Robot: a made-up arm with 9 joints.
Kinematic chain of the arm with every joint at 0, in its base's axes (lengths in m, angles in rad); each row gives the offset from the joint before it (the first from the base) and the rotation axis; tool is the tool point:
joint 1: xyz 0 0 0.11 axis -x
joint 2: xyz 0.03 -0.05 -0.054 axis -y
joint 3: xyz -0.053 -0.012 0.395 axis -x
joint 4: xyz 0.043 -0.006 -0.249 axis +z
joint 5: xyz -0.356 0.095 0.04 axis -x
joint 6: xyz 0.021 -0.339 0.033 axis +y
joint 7: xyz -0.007 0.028 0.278 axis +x
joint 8: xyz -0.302 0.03 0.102 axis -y
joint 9: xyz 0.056 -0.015 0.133 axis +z
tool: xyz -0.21 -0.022 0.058
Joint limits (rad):
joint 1: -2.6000..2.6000
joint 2: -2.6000..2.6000
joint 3: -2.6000..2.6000
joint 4: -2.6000..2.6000
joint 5: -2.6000..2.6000
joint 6: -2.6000..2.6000
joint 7: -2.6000..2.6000
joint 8: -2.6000..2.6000
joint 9: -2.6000..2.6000
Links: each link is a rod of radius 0.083 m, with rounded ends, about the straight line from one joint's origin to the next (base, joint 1, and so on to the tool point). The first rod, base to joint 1, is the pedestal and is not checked.
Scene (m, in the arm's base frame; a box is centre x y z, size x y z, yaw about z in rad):
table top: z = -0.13
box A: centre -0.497 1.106 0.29 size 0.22 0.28 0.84 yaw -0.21
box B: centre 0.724 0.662 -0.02 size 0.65 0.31 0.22 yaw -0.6
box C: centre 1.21 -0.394 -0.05 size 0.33 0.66 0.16 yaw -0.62
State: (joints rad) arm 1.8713 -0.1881 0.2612 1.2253 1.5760 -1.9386 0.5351 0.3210 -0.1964
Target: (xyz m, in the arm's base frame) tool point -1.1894 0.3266 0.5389
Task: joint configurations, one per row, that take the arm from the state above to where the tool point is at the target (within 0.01 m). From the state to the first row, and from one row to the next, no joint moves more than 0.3 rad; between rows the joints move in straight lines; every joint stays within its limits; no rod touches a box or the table.
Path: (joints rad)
1: 1.7041 0.0125 0.3261 1.0212 1.4688 -1.7898 0.6125 0.2674 -0.0059
2: 1.5370 0.2130 0.3910 0.8172 1.3615 -1.6410 0.6900 0.2139 0.1846
3: 1.6281 0.4552 0.5073 0.7957 1.6255 -1.4379 0.6278 0.1268 -0.0260
4: 1.7193 0.6973 0.6235 0.7742 1.8896 -1.2349 0.5656 0.0397 -0.2367

